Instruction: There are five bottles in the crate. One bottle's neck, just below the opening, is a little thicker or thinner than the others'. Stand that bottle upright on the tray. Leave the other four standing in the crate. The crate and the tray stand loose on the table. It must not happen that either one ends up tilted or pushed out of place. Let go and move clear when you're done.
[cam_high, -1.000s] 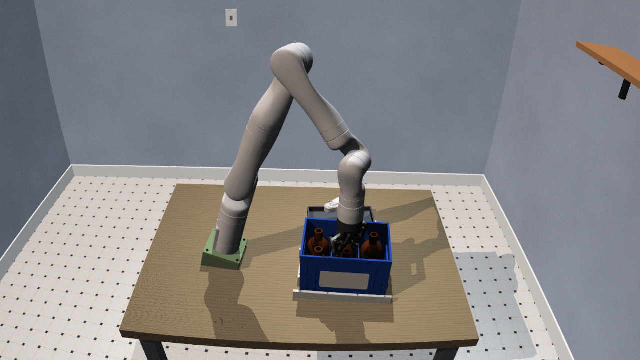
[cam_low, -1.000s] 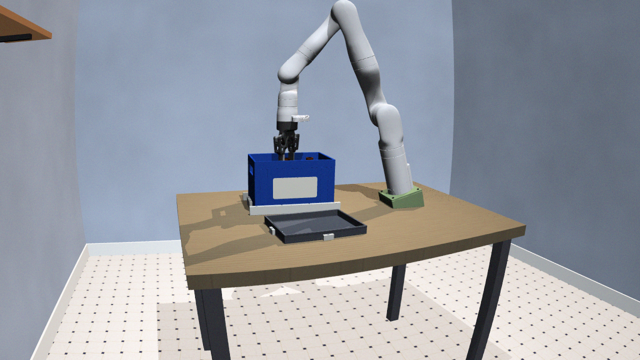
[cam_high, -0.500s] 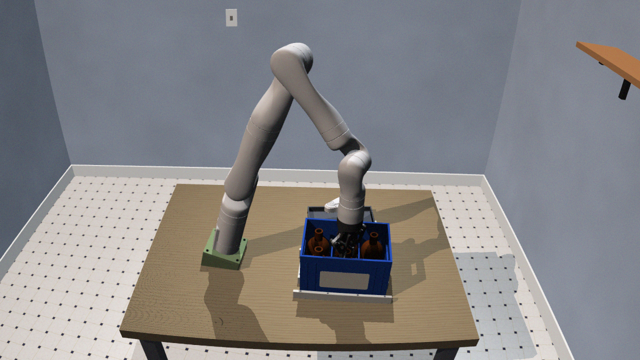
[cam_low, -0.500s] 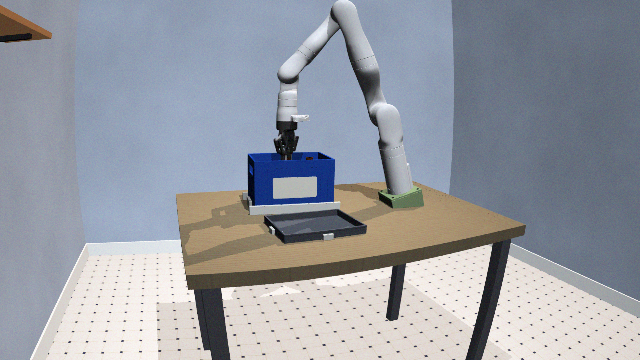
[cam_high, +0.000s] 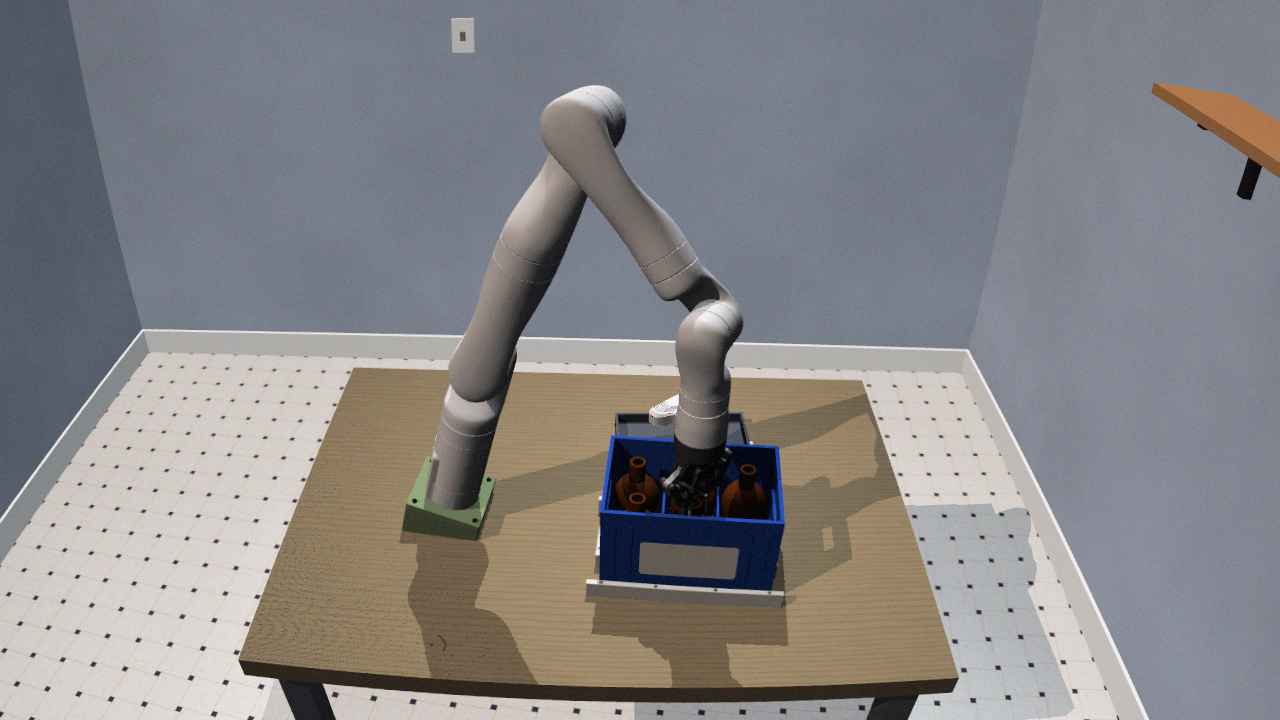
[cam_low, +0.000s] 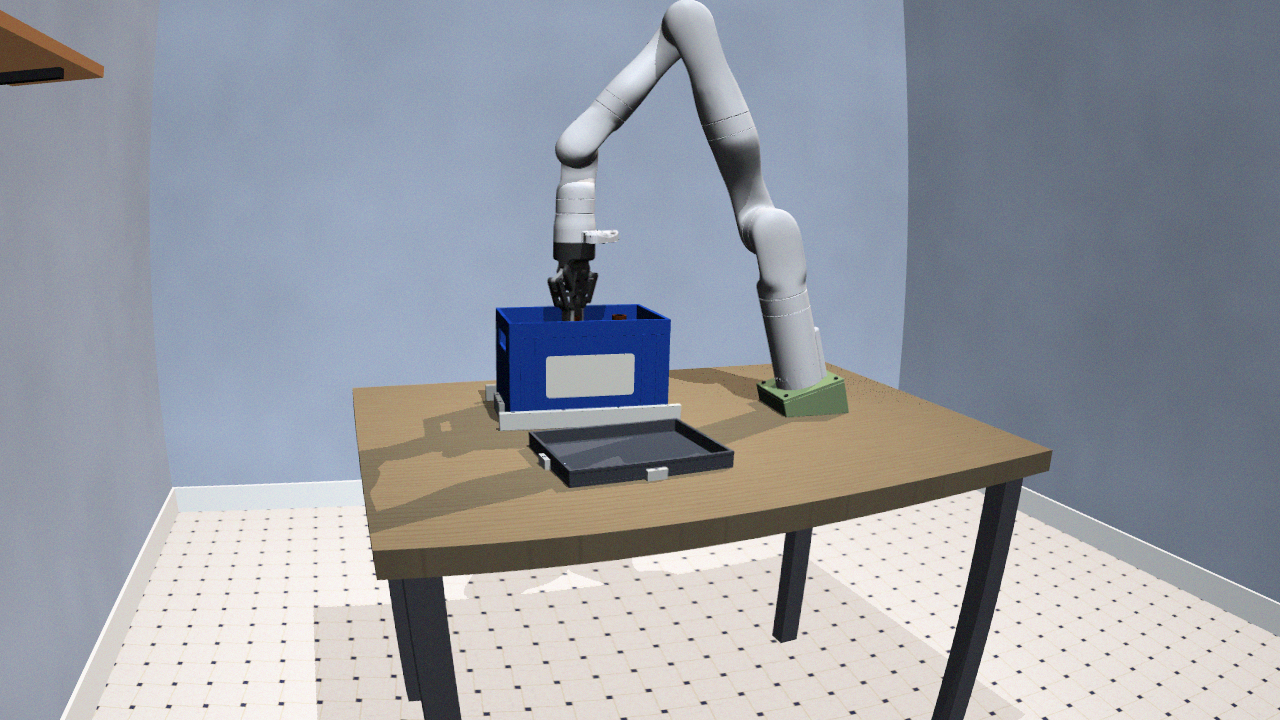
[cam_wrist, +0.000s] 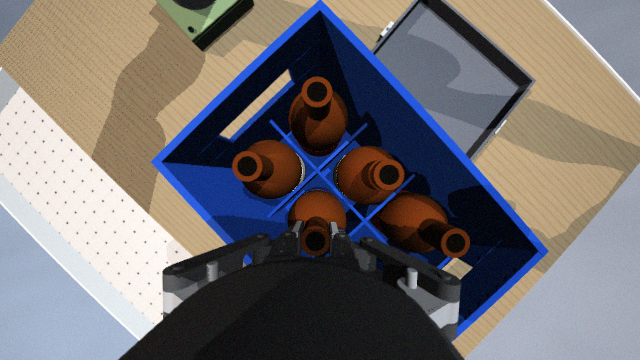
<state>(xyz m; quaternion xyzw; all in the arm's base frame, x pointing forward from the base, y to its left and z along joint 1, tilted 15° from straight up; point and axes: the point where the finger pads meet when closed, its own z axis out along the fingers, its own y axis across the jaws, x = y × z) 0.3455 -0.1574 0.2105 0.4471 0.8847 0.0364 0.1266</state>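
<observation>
The blue crate is 7 cm below my hand, 4 cm to the left of it and 1 cm ahead of it. The rest, counted from my hand: dark grey tray 32 cm to the left, 14 cm below, 3 cm ahead.
</observation>
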